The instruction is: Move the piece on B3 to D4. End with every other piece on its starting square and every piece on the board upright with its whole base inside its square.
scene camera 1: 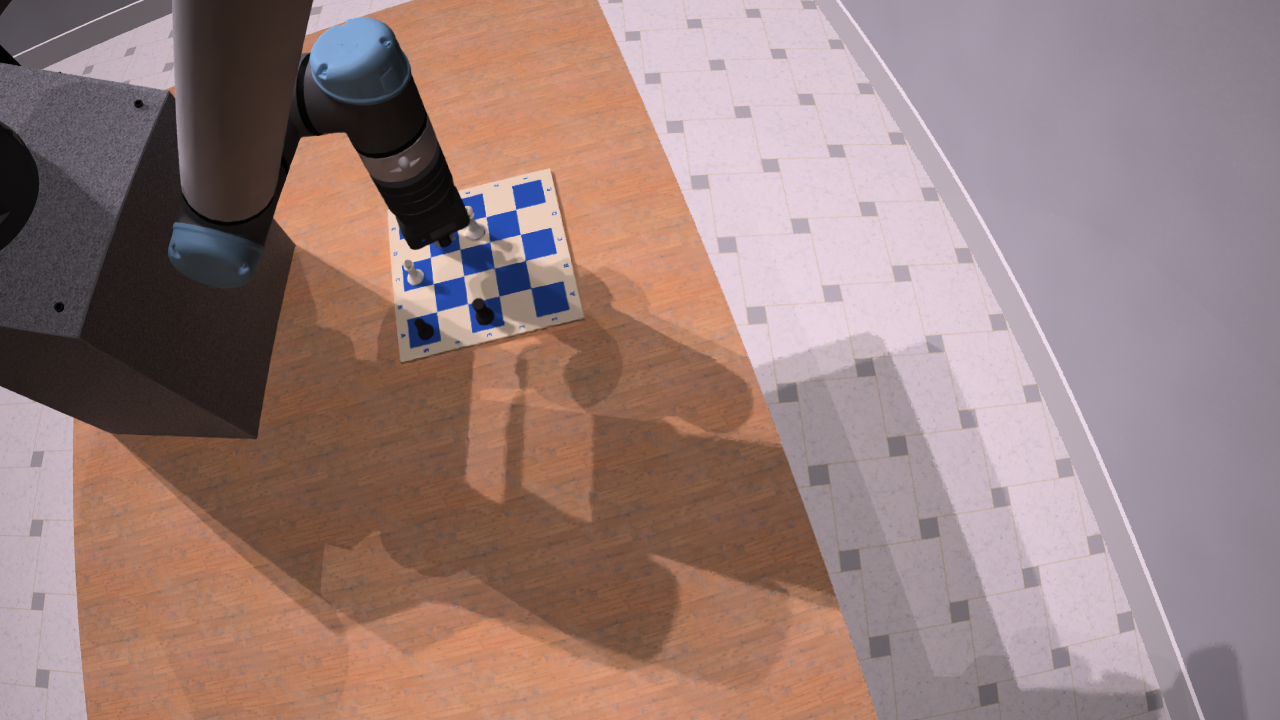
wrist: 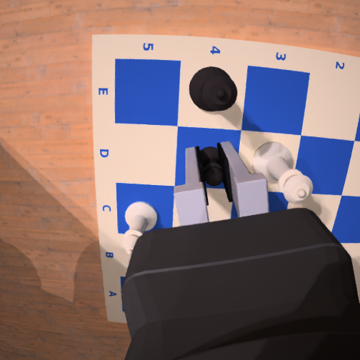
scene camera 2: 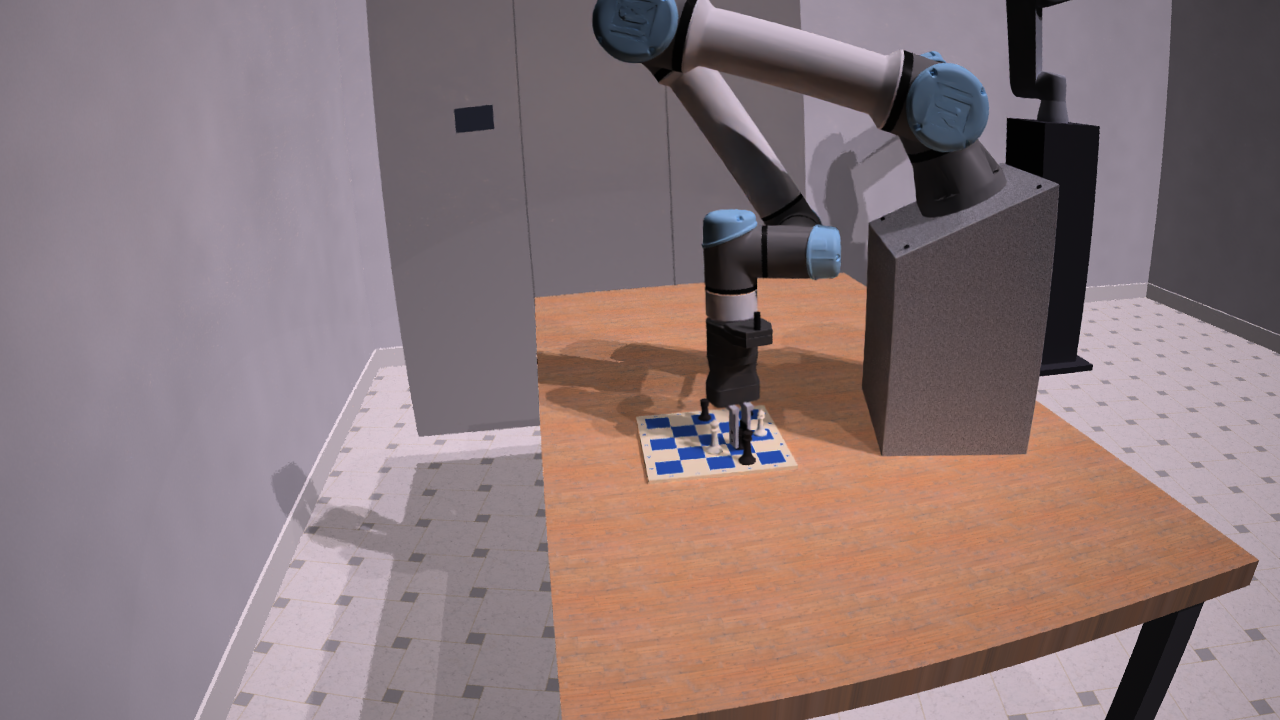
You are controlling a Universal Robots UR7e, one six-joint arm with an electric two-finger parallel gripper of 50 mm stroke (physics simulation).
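Places are measured from the arm's base along level axes (x ahead, y left, z up), in centimetres.
Where they show: gripper, between the fingertips: (scene camera 1: 443,237) (scene camera 2: 740,444); arm's base, origin of its link: (scene camera 2: 963,196).
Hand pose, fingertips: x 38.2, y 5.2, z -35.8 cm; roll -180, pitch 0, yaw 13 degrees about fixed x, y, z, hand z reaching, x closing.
Each offset is from my fingertips to the top centre of the thing. Level surfaces: height alone.
My gripper (scene camera 1: 444,240) (scene camera 2: 741,431) (wrist: 210,161) is shut on a black piece (wrist: 213,171), which looks upright. In the wrist view the held piece appears over blue square D4. Its base is hidden, so whether it touches the board (scene camera 1: 405,354) (scene camera 2: 651,473) (wrist: 102,60) cannot be told. B3 is bare in scene camera 1. A black piece @[dx -0.2, dy +4.2, dz +4.6 cm] (scene camera 2: 746,453) (wrist: 212,89) stands on E4, close to the fingers. A white piece @[dx +3.9, dy +0.1, dz +4.6 cm] (scene camera 1: 475,227) (scene camera 2: 714,440) (wrist: 272,157) stands on D3, just beside a finger.
A white piece @[dx -4.2, dy -4.2, dz +3.6 cm] (scene camera 1: 413,273) (scene camera 2: 760,423) (wrist: 141,215) stands on C5. Black pieces stand on A3 @[dx +3.4, dy -11.7, dz +2.6 cm] (scene camera 1: 483,312) and A5 @[dx -3.8, dy -11.8, dz +2.4 cm] (scene camera 1: 423,329). The grey robot pedestal (scene camera 1: 192,331) (scene camera 2: 957,349) stands on the wooden table @[dz -1.3 cm] (scene camera 1: 268,501) (scene camera 2: 850,573) beside the board.
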